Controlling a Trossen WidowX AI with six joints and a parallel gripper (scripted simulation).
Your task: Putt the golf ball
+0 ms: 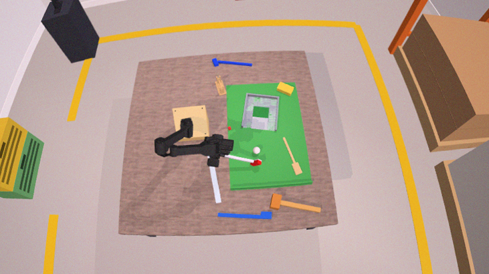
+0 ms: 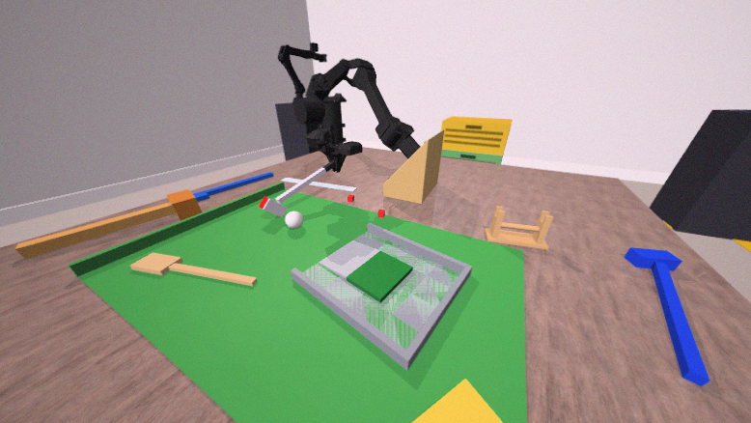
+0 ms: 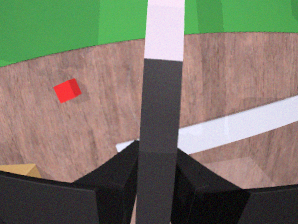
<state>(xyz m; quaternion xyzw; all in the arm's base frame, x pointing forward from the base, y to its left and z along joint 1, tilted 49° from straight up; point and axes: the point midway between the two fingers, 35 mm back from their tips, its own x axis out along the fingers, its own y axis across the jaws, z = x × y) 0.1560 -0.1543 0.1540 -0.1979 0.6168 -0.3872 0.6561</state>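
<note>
Right now my gripper tip is 3 cm past the white bar, 11 cm to the left of it and 7 cm above it. The rest, counted from my gripper tip: tan paddle (45 cm ahead, 6 cm to the right, 7 cm below); then white golf ball (24 cm ahead, 2 cm to the left, 5 cm below); then green mat (32 cm ahead, 15 cm to the left, 7 cm below).
</note>
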